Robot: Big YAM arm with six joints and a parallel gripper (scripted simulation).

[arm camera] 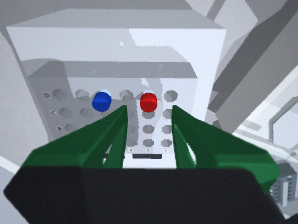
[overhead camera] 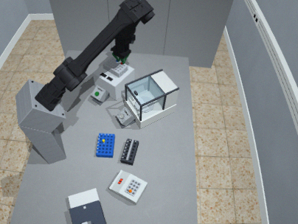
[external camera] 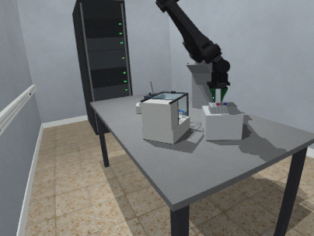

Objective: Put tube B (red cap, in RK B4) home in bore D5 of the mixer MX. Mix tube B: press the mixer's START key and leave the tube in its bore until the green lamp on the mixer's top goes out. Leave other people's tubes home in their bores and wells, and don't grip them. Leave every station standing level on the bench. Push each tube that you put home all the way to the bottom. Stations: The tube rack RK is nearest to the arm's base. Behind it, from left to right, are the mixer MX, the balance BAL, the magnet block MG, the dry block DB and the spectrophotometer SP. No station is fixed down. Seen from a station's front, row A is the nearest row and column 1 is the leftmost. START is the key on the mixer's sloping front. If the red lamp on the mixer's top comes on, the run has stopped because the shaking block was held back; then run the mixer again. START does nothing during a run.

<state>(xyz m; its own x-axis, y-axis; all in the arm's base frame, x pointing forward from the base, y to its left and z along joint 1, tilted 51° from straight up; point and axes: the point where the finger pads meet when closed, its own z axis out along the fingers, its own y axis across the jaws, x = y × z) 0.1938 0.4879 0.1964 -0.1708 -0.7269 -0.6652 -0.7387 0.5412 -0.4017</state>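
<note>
My hand is 3 cm past the blue-capped tube, 1 cm to the right of it and 4 cm above it. Also, from my hand: green start key: 7 cm behind, 19 cm to the right, 13 cm below; grey bore block: 3 cm behind, 2 cm to the right, 4 cm below; yellow-capped tube: 11 cm ahead, 44 cm to the right, 17 cm below.
</note>
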